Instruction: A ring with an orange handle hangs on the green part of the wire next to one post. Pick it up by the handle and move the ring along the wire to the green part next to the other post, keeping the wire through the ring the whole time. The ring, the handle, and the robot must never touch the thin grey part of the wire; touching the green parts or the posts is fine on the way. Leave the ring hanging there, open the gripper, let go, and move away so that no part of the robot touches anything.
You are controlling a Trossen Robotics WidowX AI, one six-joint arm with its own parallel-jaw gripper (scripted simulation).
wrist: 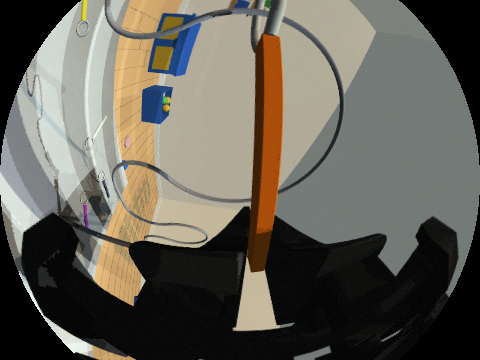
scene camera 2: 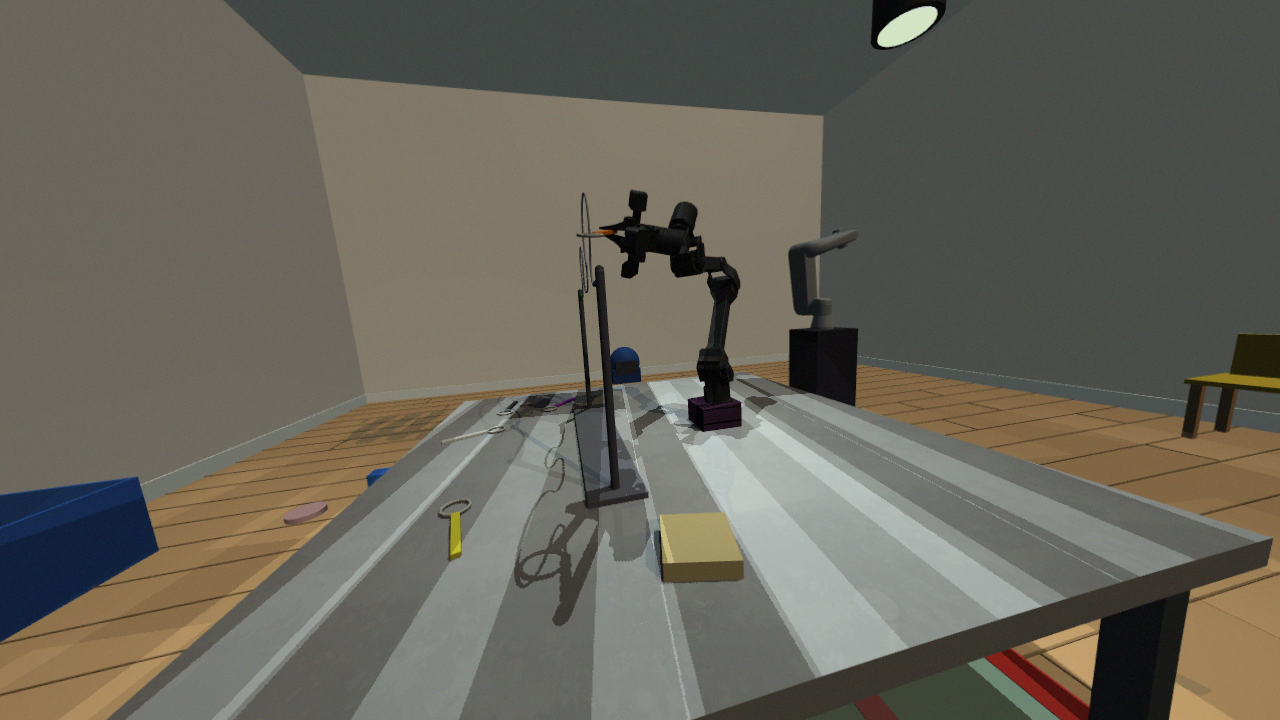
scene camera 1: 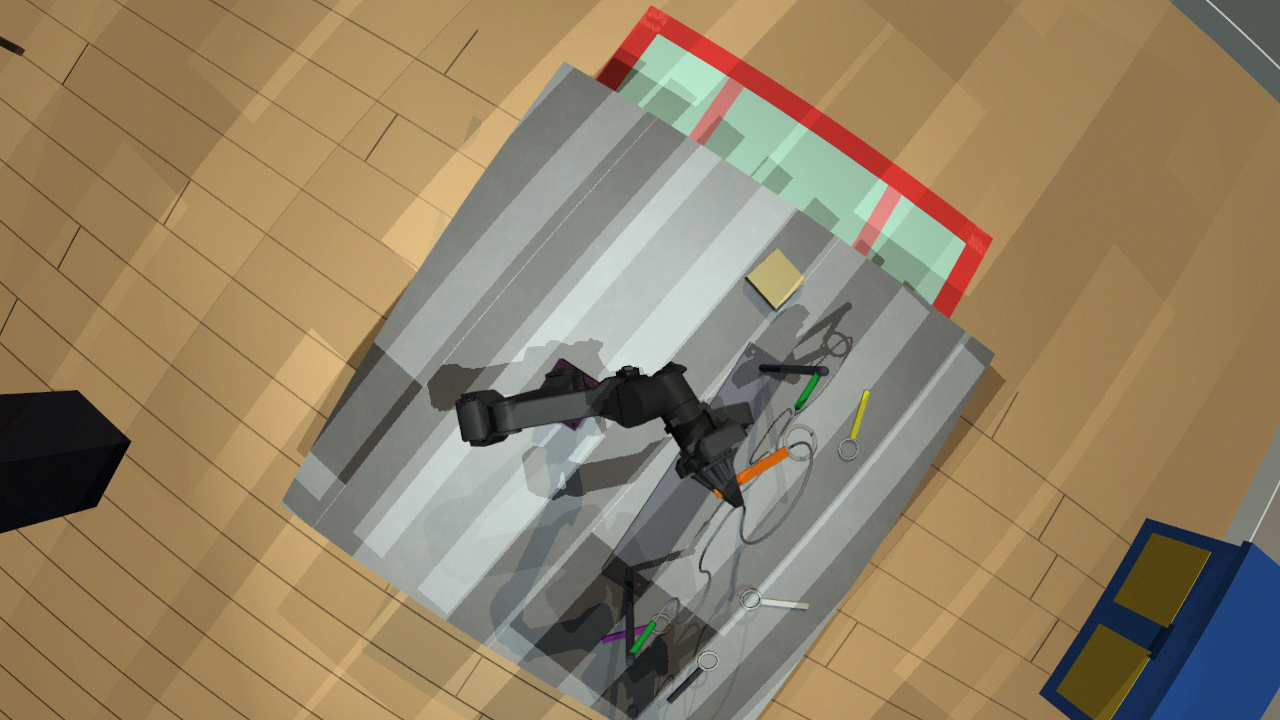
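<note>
A yellow ring [scene camera 2: 456, 547] lies in the scene, as does a tan block [scene camera 2: 695, 546]. The block appears in scene camera 1 as well [scene camera 1: 775, 279], but in the wrist view it is out of frame. The gripper [scene camera 1: 740, 506] can also be seen in scene camera 2 [scene camera 2: 599, 230] and in the wrist view [wrist: 252, 212].
</note>
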